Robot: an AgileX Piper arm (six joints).
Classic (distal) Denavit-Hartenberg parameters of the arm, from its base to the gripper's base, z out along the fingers. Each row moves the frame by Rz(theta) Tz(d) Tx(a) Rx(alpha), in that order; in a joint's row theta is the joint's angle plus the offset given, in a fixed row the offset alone. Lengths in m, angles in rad.
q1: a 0, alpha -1.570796, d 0.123, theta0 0
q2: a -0.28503, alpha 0, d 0, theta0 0.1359
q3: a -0.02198, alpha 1.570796, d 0, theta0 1.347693
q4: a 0, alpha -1.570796, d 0.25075, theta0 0
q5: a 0, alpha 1.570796, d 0, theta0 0
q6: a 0, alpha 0, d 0.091, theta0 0
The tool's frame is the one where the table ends.
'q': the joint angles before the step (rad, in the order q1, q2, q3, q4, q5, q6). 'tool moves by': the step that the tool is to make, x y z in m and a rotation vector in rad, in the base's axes. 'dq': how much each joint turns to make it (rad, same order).
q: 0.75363, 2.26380, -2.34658, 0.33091, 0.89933, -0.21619
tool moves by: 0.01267, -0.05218, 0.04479, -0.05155, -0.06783, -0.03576
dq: -0.09251, -0.08320, -0.03677, -0.04050, 0.11963, -0.04826
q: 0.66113, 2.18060, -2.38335, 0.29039, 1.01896, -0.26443
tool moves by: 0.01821, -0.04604, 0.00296, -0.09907, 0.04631, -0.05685
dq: -0.09722, -0.02131, -0.00495, -0.02958, 0.13141, -0.02224
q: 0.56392, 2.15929, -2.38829, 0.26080, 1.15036, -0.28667
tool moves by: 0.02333, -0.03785, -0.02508, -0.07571, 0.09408, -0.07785
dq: -0.09137, 0.00771, 0.06267, -0.01248, 0.05183, -0.00574
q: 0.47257, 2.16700, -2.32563, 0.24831, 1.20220, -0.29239
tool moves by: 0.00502, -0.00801, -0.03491, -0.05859, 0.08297, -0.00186
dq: -0.01890, 0.00030, 0.12235, -0.00231, -0.01678, -0.02624
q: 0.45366, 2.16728, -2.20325, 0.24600, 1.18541, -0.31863
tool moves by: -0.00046, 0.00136, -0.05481, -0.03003, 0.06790, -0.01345
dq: 0.00398, 0.00083, 0.20591, 0.01035, -0.13274, -0.01777
